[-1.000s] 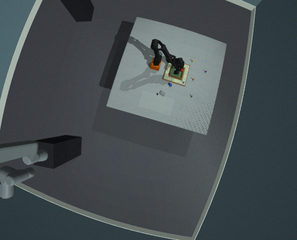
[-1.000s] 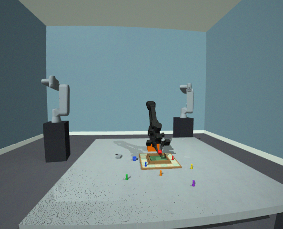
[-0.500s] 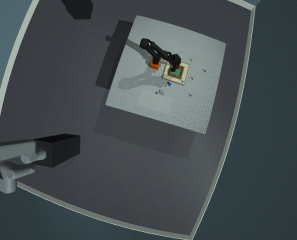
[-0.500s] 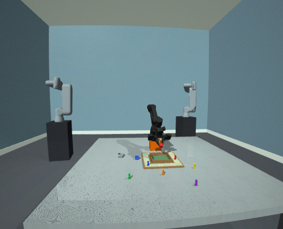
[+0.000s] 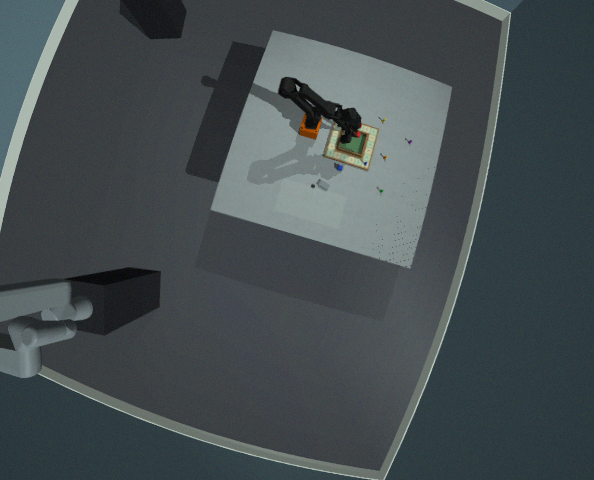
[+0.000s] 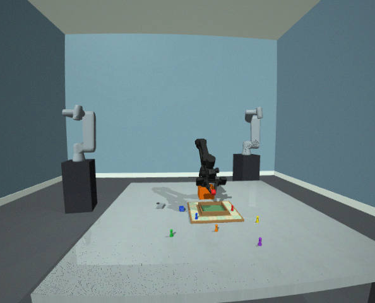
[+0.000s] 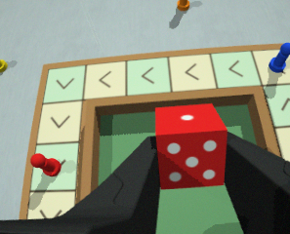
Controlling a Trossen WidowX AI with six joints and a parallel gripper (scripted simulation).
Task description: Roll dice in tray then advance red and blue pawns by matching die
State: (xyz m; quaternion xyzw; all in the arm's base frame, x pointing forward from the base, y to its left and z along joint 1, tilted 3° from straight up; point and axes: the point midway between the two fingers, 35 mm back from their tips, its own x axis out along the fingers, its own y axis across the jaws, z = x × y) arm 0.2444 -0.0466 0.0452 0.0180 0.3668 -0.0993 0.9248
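My gripper tip is right at the red die. From my gripper tip the other things lie so: green tray 11 cm below; then blue pawn 13 cm to the right, 9 cm below, 8 cm ahead; then red pawn 11 cm to the left, 9 cm below, 4 cm ahead.
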